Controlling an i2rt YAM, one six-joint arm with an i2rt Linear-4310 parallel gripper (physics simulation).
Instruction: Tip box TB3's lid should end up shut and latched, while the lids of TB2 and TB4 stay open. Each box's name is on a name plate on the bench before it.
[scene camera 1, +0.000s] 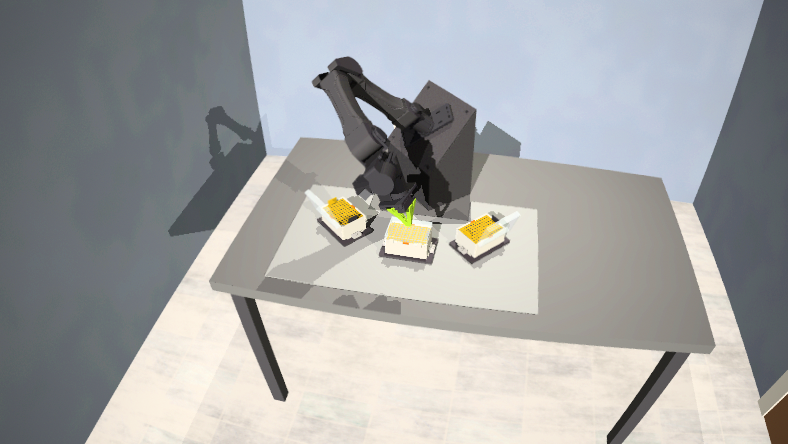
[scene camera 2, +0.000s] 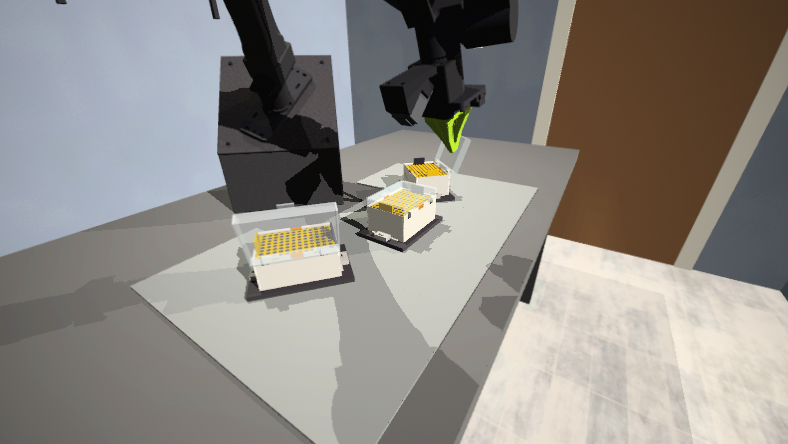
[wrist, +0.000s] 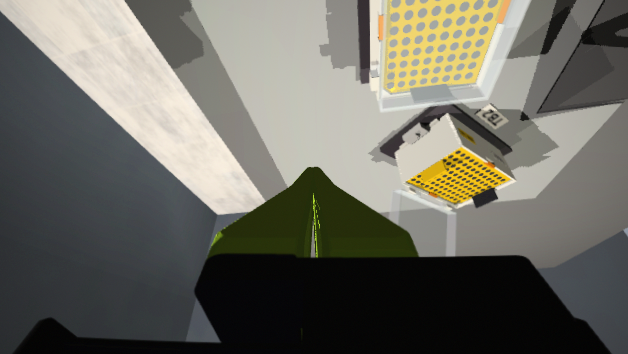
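Where they show: gripper, between the fingertips: (scene camera 1: 409, 226) (scene camera 2: 453, 151) (wrist: 313, 177); arm's base, origin of its link: (scene camera 1: 427, 126) (scene camera 2: 277, 103).
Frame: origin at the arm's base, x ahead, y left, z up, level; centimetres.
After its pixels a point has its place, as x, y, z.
Observation:
Box TB3 (scene camera 1: 406, 249) @[35.3, -12.5, -19.1] (scene camera 2: 386, 226) @[29.5, -16.9, -19.5] (wrist: 435, 45) @[32.4, -10.7, -14.8] is the middle box. Its clear lid (scene camera 2: 433, 190) @[37.0, -8.3, -15.0] (wrist: 492, 90) @[29.3, -5.0, -14.8] lies down over the yellow rack; whether it is latched I cannot tell. Box TB2 (scene camera 1: 485, 241) @[41.4, 8.6, -13.7] (scene camera 2: 435, 185) (wrist: 425, 142) @[35.1, 4.6, -19.9], with its name plate (wrist: 492, 116) @[26.8, 6.9, -22.4] in the wrist view, has its lid (scene camera 1: 513, 217) @[38.8, 17.1, -8.3] (scene camera 2: 463, 157) @[42.1, 8.1, -12.4] tilted open. The remaining box, TB4 (scene camera 1: 352, 229) @[24.0, -27.0, -19.3] (scene camera 2: 300, 273) @[20.6, -33.2, -19.9], has its lid (scene camera 1: 315, 200) @[22.3, -36.9, -8.3] (scene camera 2: 242, 228) @[18.4, -39.5, -9.3] open. My green gripper (scene camera 1: 409, 223) @[40.5, -12.6, -5.9] (scene camera 2: 453, 150) @[40.5, -12.6, -5.9] (wrist: 313, 177) @[40.5, -12.6, -5.9] is shut and empty, raised above box height. In scene camera 1 its tips overlap TB3's rear edge.
The boxes stand on dark bases on a pale mat (scene camera 1: 468, 286) @[49.2, 2.6, -22.6] (scene camera 2: 275, 358) @[23.7, -45.4, -22.6] on the grey bench (scene camera 1: 606, 264) @[48.7, 47.4, -22.8]. The arm's block-shaped pedestal (scene camera 1: 463, 165) @[9.6, 10.1, -9.9] (scene camera 2: 264, 187) @[-1.3, -8.9, -17.1] stands behind them. The open lids of TB2 and TB4 project outward at the sides.

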